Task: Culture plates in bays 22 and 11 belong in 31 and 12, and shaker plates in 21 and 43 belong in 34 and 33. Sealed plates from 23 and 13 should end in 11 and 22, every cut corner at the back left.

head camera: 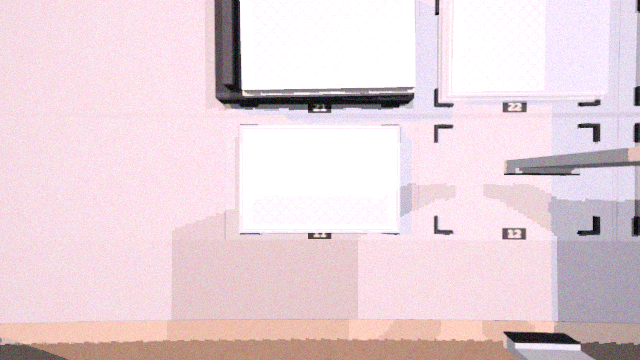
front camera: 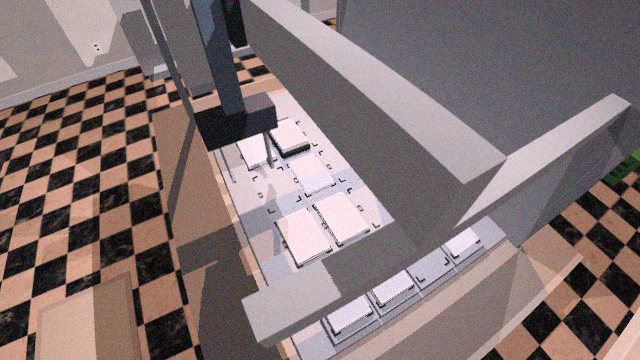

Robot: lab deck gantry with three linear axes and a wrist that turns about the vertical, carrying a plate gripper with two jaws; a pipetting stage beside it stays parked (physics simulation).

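Places are measured from the robot's base along level axes (x ahead, y left, z up), in centimetres.
Pixels of known places: gripper, fingertip midpoint: (head camera: 533, 253) (front camera: 251, 171); robot's base, link origin: (head camera: 244, 229) (front camera: 236, 143).
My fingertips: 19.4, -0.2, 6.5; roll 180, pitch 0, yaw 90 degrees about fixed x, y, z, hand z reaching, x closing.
Observation:
Ahead of a thing's pixels: the offset from my fingertips to its middle, as dx, dy, dz. "pt": to the spot under its first point.
My gripper (head camera: 542, 252) (front camera: 252, 173) is open, its jaws wide apart with no plate between them; in the head view one jaw hangs over bay 12 and the other over the deck's front edge. A white culture plate @(-13.0, +4.5, -5.3) (head camera: 320, 180) (front camera: 252, 150) lies in bay 11. Another culture plate @(+3.4, +15.2, -5.8) (head camera: 500, 47) (front camera: 312, 175) lies in bay 22. A shaker plate @(-12.4, +15.2, -3.6) (head camera: 327, 45) (front camera: 290, 132) sits on the dark base at bay 21. In the front view the sealed plates at bay 13 @(pt +20.8, +4.1, -5.1) (front camera: 302, 237) and bay 23 @(pt +20.6, +15.2, -5.1) (front camera: 342, 217) lie side by side. Bay 43 is hidden. The cut corners are unclear.
A large grey beam (front camera: 380, 100) crosses the front view and covers part of the deck. Beyond it stand more plates @(+36.2, +4.5, -4.4) (front camera: 350, 315) @(+36.2, +15.2, -4.4) (front camera: 392, 287) @(+36.2, +36.6, -4.7) (front camera: 462, 242) in one row, with an unfilled bay @(pt +41.8, +26.7, -5.1) (front camera: 434, 266) between two of them. Bay 12 @(pt +0.6, +1.9, -6.5) (head camera: 480, 210) holds no plate.

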